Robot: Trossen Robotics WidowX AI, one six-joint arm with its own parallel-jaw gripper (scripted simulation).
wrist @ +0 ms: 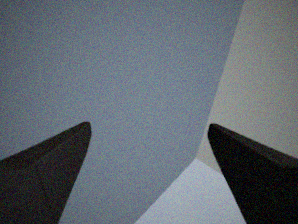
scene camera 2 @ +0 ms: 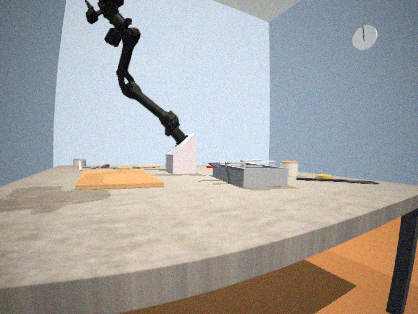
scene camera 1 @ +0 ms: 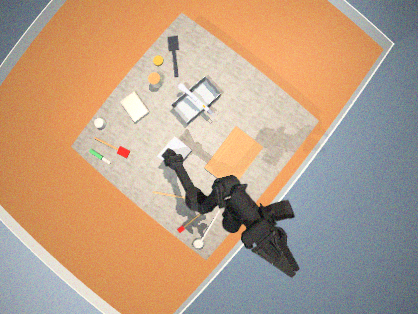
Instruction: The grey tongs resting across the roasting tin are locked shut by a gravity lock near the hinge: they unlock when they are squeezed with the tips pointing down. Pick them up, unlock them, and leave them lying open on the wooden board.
Scene:
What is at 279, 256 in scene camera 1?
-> My gripper.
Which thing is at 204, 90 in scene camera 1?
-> A grey roasting tin.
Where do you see a wooden board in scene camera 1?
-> At 239, 150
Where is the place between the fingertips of my gripper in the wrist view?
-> At 150, 128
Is my gripper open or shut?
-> Open.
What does my gripper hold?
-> Nothing.

